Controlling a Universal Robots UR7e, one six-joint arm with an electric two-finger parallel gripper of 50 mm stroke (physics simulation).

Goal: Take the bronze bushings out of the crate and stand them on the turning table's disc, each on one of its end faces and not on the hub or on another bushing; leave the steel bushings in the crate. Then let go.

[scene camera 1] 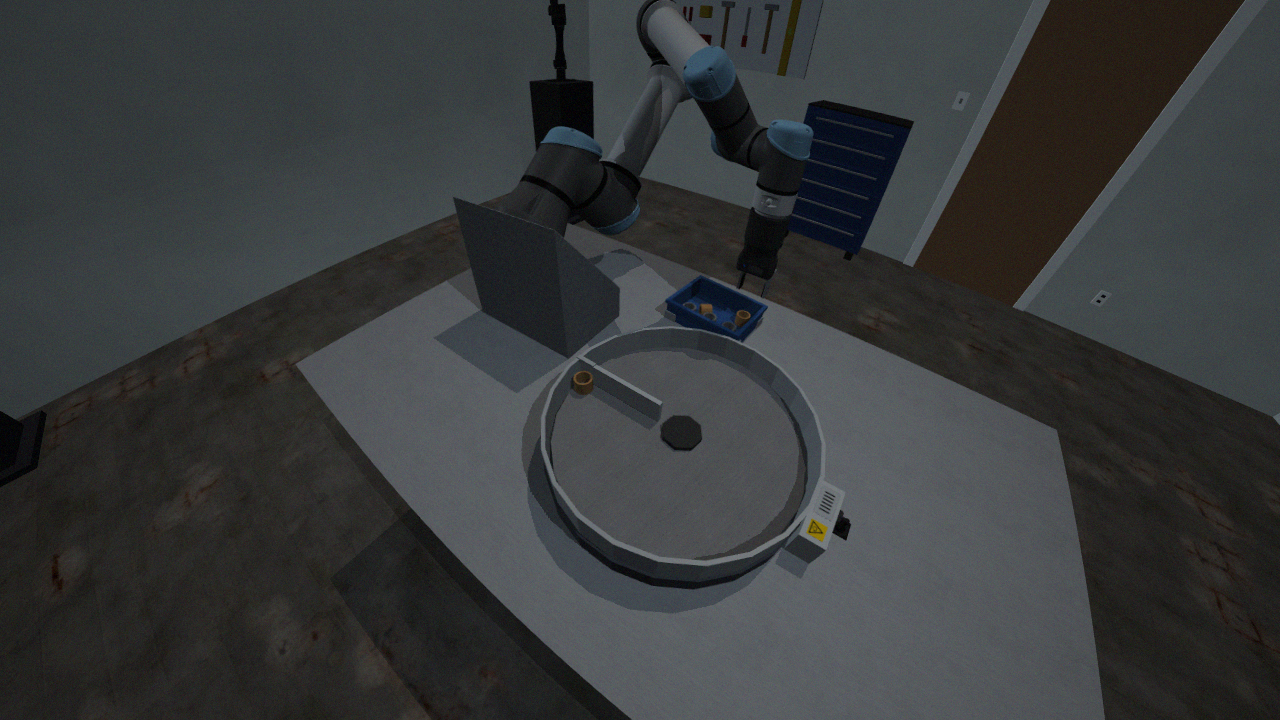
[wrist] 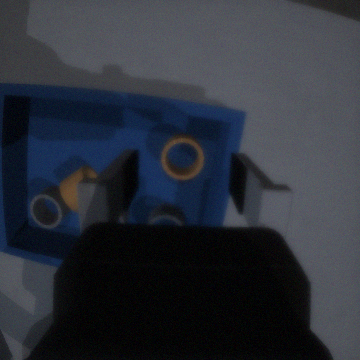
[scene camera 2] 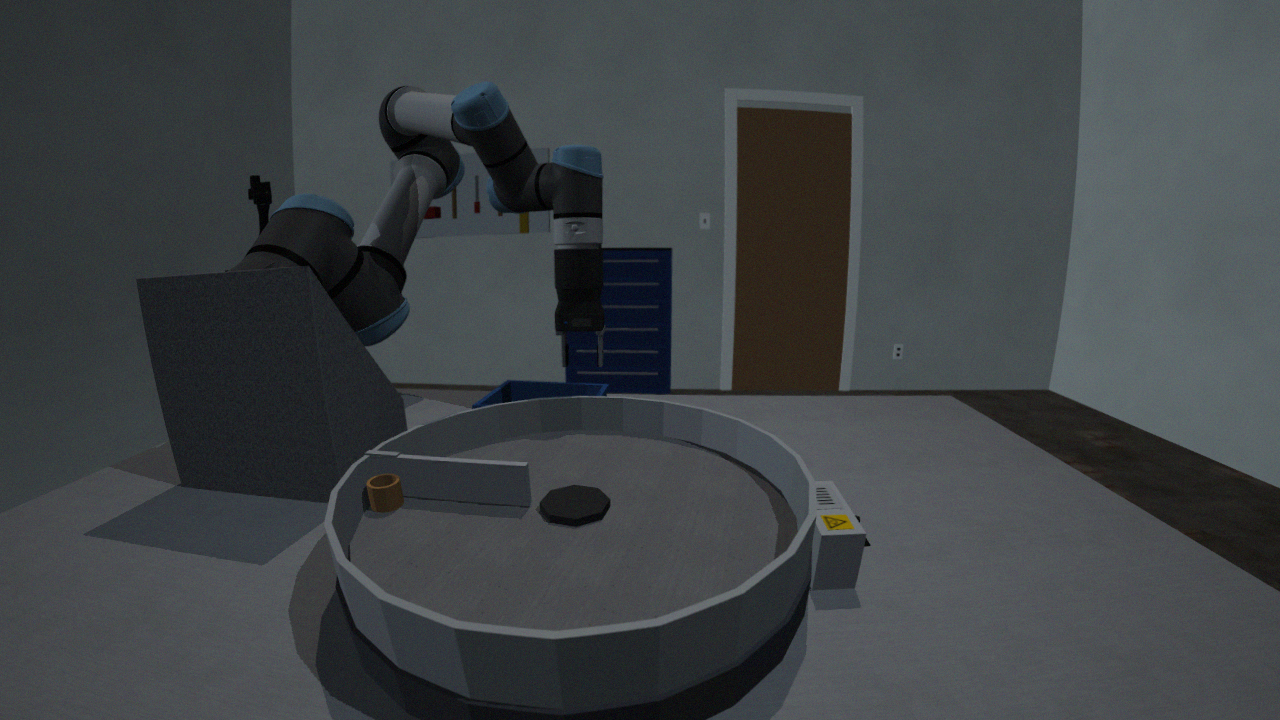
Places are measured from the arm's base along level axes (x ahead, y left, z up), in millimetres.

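Pixels of known places: gripper, fingertip midpoint: (scene camera 1: 751,291) (wrist: 183,169) (scene camera 2: 583,365); arm's base at its link origin: (scene camera 1: 525,234) (scene camera 2: 253,329).
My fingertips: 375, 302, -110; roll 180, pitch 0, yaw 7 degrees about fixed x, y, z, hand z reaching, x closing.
Observation:
For each thing: its top centre in the pictures, then the offset to it from my fingertips, as dx, dy, dz. "pt": a spot on its surface instead.
- bronze bushing at its top centre: (scene camera 2: 383,480) (scene camera 1: 583,377) -99, -421, -12
- turning table's disc at its top centre: (scene camera 2: 574,500) (scene camera 1: 682,431) +82, -388, -30
- hub at its top centre: (scene camera 2: 574,500) (scene camera 1: 682,431) +82, -388, -30
- blue crate at its top centre: (wrist: 97,193) (scene camera 2: 544,394) (scene camera 1: 717,302) -58, -37, -41
- upright bushing at its top centre: (wrist: 182,158) (scene camera 1: 743,314) +0, -7, -60
- tilted bushing at its top centre: (wrist: 76,194) (scene camera 1: 706,305) -79, -47, -54
- raised rim at a spot on its surface: (scene camera 2: 554,658) pt +123, -596, -9
- divider at a spot on its surface: (scene camera 2: 460,480) (scene camera 1: 624,393) pt -25, -400, -14
- small box with a warning label, surface spot: (scene camera 2: 836,522) (scene camera 1: 816,530) pt +317, -404, -33
One bronze bushing (scene camera 1: 583,385) (scene camera 2: 384,495) stands upright on the turning table's disc (scene camera 1: 716,492) (scene camera 2: 662,555), beside the straight divider and away from the hub (scene camera 1: 681,432) (scene camera 2: 574,504). The blue crate (scene camera 1: 702,325) (wrist: 100,91) holds two bronze ones: an upright bushing (scene camera 1: 742,317) (wrist: 164,159) near its right end, and a tilted bushing (scene camera 1: 706,308) (wrist: 72,192) beside a steel bushing (wrist: 33,211). Another steel bushing (wrist: 167,217) is partly hidden by the gripper body. My gripper (scene camera 1: 752,289) (scene camera 2: 582,362) (wrist: 183,169) is open and empty above the crate; in the wrist view its fingers straddle the upright bronze bushing.
A raised rim (scene camera 1: 689,569) (scene camera 2: 554,658) surrounds the disc. The divider (scene camera 1: 622,389) (scene camera 2: 460,480) reaches inward from the rim at left. A grey wedge-shaped block (scene camera 1: 528,277) (scene camera 2: 241,385) stands left of the crate. A small box with a warning label (scene camera 1: 815,530) (scene camera 2: 836,522) sits against the rim at right.

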